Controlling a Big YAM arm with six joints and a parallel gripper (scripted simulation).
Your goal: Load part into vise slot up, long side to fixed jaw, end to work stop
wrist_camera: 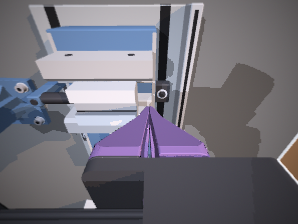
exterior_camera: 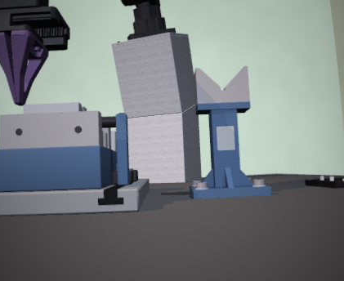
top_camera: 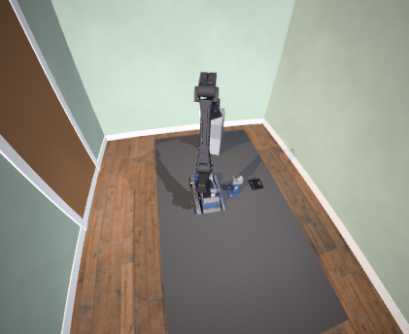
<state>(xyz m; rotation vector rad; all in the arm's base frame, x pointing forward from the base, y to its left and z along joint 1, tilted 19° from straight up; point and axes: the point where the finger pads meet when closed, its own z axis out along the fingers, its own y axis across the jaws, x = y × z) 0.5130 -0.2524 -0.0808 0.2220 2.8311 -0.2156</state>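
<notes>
The part lies 10 mm ahead of my hand, 40 mm to the left of it and 20 mm below it. Round my hand: dark work stop rod (20 mm ahead, 90 mm to the left, 30 mm below); moving jaw (20 mm behind, 50 mm to the left, 40 mm below); fixed jaw (40 mm ahead, 40 mm to the left, 40 mm below).
</notes>
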